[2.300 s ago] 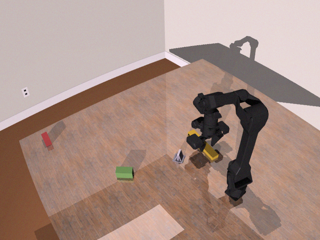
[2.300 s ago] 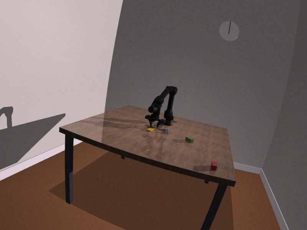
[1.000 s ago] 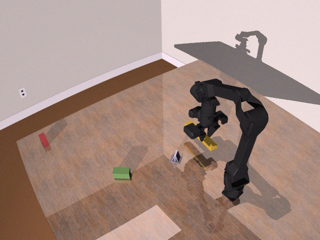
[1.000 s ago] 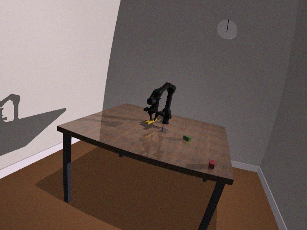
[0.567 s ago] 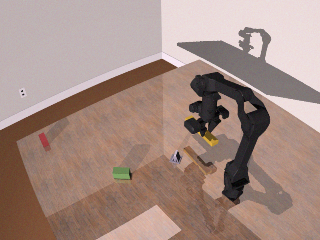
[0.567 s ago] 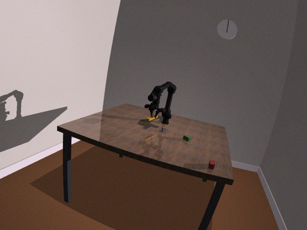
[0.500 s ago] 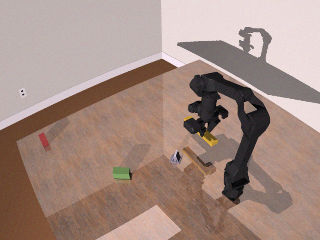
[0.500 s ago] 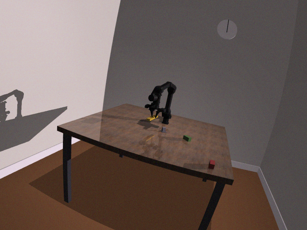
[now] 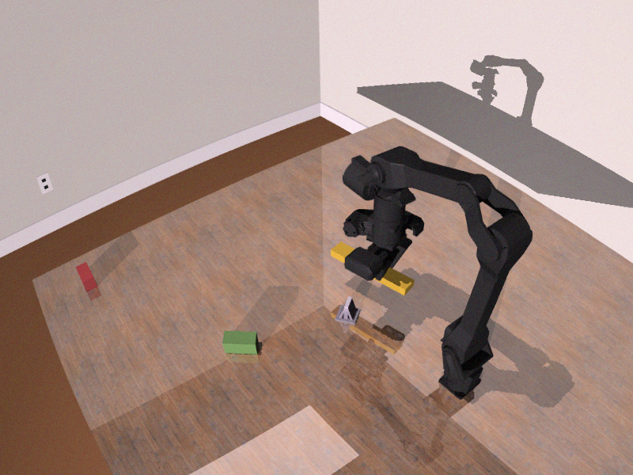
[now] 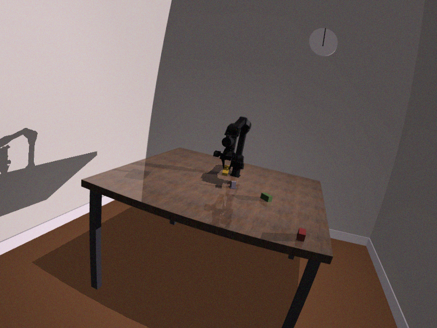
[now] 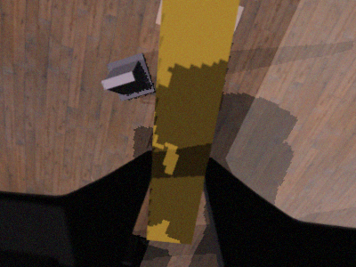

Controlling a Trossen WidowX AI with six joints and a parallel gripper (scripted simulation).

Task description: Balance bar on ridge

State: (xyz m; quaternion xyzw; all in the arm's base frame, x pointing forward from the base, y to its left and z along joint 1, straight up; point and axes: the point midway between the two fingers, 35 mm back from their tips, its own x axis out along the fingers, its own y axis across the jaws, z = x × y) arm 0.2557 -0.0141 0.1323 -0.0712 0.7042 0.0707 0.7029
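Right now the yellow bar is 3 cm ahead of my gripper tip and 1 cm to the left of it. From my gripper tip the other things lie so: red block: 48 cm ahead, 51 cm to the left, 8 cm below; then green block: 9 cm ahead, 29 cm to the left, 8 cm below.
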